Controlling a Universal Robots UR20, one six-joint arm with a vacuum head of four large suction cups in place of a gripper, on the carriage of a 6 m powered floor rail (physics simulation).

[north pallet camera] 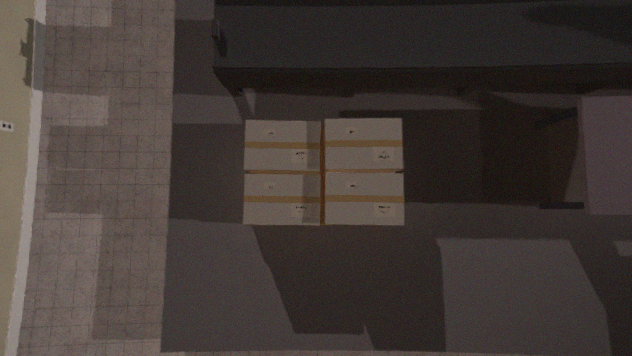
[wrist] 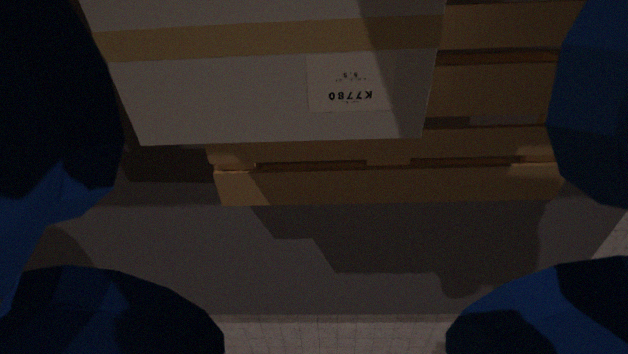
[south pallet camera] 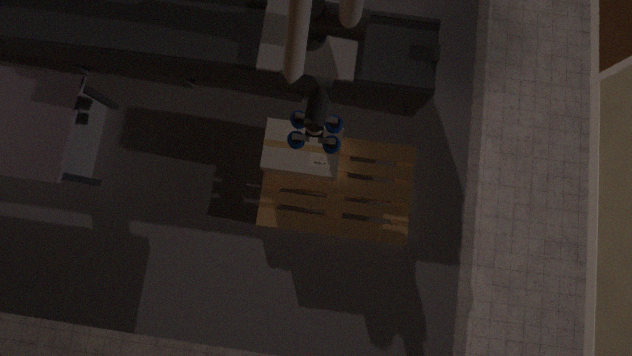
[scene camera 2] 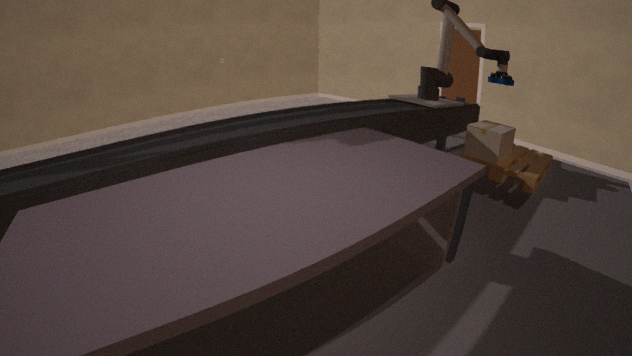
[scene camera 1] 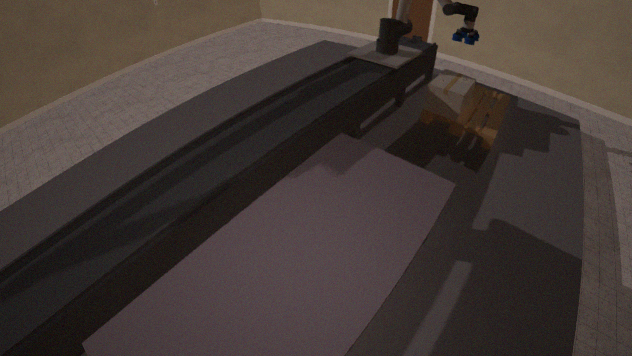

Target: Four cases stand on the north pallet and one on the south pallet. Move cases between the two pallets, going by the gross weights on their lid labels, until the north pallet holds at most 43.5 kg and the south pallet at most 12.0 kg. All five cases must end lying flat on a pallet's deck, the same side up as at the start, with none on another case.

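Where they show: end effector, tool point: (wrist: pixel 331 242) (scene camera 2: pixel 500 84); arm's base, origin of the base link: (south pallet camera: pixel 310 35) (scene camera 2: pixel 428 98) (scene camera 1: pixel 386 51).
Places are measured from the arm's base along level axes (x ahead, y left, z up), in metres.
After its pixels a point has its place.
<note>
My suction gripper (scene camera 1: pixel 465 37) (scene camera 2: pixel 501 80) (south pallet camera: pixel 314 132) {z 0.304, x 0.800, y 0.146 m} (wrist: pixel 327 210) {z 0.304, x 0.800, y 0.146 m} hangs high above the south pallet's case, cups facing down, nothing on them. That white taped case (scene camera 1: pixel 452 97) {z -0.185, x 0.878, y -0.234 m} (scene camera 2: pixel 487 142) {z -0.243, x 0.852, y -0.234 m} (south pallet camera: pixel 295 159) {z -0.128, x 0.894, y 0.015 m} (wrist: pixel 225 102) {z -0.128, x 0.900, y -0.038 m} lies flat on the rail-side, table-side corner of the south pallet (scene camera 1: pixel 490 117) {z -0.426, x 1.274, y 0.153 m} (scene camera 2: pixel 532 167) {z -0.426, x 1.292, y 0.105 m} (south pallet camera: pixel 377 190) {z -0.426, x 1.000, y 0.676 m} (wrist: pixel 400 185) {z -0.426, x 1.322, y 0.398 m}. Its label reads K7780, upside down in the wrist view; its weight is too small to read surely. In the north pallet camera, four cases (north pallet camera: pixel 280 132) {z -0.174, x 0.705, y -5.488 m} (north pallet camera: pixel 362 132) {z -0.128, x 0.716, y -4.883 m} (north pallet camera: pixel 275 212) {z -0.185, x 1.299, y -5.519 m} (north pallet camera: pixel 362 212) {z -0.131, x 1.298, y -4.890 m} lie flat in two rows on the north pallet (north pallet camera: pixel 322 200) {z -0.426, x 1.204, y -5.171 m}, their labels unreadable.
The floor rail (scene camera 1: pixel 200 170) (scene camera 2: pixel 200 135) (north pallet camera: pixel 425 37) (south pallet camera: pixel 125 40) runs beside both pallets. A long pinkish table (scene camera 1: pixel 280 260) {z -0.040, x 0.846, y -2.540 m} (scene camera 2: pixel 240 210) {z -0.040, x 0.989, y -2.641 m} (north pallet camera: pixel 610 155) {z -0.040, x 0.906, y -3.252 m} (south pallet camera: pixel 30 125) {z -0.040, x 0.920, y -1.899 m} stands between them. The arm's carriage (scene camera 1: pixel 395 60) {z 0.000, x 0.209, y -0.209 m} (scene camera 2: pixel 425 100) {z 0.005, x 0.095, y -0.217 m} (south pallet camera: pixel 345 57) {z 0.000, x 0.134, y 0.273 m} is at the rail's south end.
</note>
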